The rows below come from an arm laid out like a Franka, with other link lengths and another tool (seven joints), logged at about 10 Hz.
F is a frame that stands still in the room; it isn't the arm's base.
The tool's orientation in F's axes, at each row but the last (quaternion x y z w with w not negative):
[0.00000 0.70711 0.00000 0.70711]
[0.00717 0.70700 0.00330 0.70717]
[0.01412 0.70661 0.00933 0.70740]
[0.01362 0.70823 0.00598 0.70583]
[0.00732 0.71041 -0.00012 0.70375]
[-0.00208 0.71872 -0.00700 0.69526]
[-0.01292 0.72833 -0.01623 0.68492]
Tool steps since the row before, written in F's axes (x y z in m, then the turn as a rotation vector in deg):
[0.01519 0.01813 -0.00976 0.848 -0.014 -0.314]
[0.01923 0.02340 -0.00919 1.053 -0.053 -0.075]
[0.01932 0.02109 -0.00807 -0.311 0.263 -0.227]
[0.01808 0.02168 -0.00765 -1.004 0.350 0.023]
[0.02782 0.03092 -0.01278 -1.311 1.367 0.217]
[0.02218 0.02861 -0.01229 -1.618 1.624 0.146]
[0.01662 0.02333 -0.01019 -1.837 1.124 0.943]
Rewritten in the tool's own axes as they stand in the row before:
[0.00976 0.01813 0.01519 0.314 -0.014 0.848]
[0.00954 0.02337 0.01910 0.075 -0.048 1.053]
[0.00879 0.02094 0.01917 0.235 0.253 -0.313]
[0.00819 0.02165 0.01787 -0.010 0.340 -1.008]
[0.01283 0.03108 0.02761 -0.191 1.355 -1.327]
[0.01118 0.02892 0.02237 -0.113 1.611 -1.634]
[0.00818 0.02379 0.01707 -0.874 1.078 -1.898]

